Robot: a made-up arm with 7 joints.
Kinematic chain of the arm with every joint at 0, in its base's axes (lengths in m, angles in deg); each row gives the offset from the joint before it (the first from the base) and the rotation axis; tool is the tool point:
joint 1: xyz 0 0 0.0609 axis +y
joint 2: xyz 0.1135 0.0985 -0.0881 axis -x
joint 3: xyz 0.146 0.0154 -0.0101 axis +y
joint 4: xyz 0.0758 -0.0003 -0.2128 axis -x
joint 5: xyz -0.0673 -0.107 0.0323 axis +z
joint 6: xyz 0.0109 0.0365 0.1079 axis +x
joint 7: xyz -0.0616 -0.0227 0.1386 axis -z
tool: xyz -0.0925 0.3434 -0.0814
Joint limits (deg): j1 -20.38..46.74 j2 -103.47..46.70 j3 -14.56..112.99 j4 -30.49..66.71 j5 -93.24..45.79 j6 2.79..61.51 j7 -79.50..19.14
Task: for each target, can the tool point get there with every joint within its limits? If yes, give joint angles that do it. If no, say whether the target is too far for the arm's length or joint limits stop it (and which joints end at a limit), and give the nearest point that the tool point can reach.
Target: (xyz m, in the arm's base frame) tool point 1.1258 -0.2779 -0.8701
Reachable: no: too far | nearest point 0.5765 0.0659 -0.4159 | short by 0.791 m
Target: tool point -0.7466 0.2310 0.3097
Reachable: no: joint limits stop it (at a limit: joint 1, joint 2, joint 4, joint 6, joint 7) | nearest point -0.3728 0.1948 -0.0437 | short by 0.516 m
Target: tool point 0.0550 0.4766 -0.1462
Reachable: yes | joints -15.15 13.46 98.07 50.69 -79.50 34.95 -47.13
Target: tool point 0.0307 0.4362 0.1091
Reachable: yes | joints 12.13 -13.22 75.18 38.94 -63.04 34.25 -62.75
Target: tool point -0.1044 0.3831 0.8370
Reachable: no: joint limits stop it (at a limit: joint 1, joint 2, joint 4) | nearest point 0.0565 0.2877 0.5004 | short by 0.385 m
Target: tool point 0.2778 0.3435 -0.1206
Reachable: yes | joints 27.63 19.52 70.81 -4.36 -11.80 22.76 -7.40
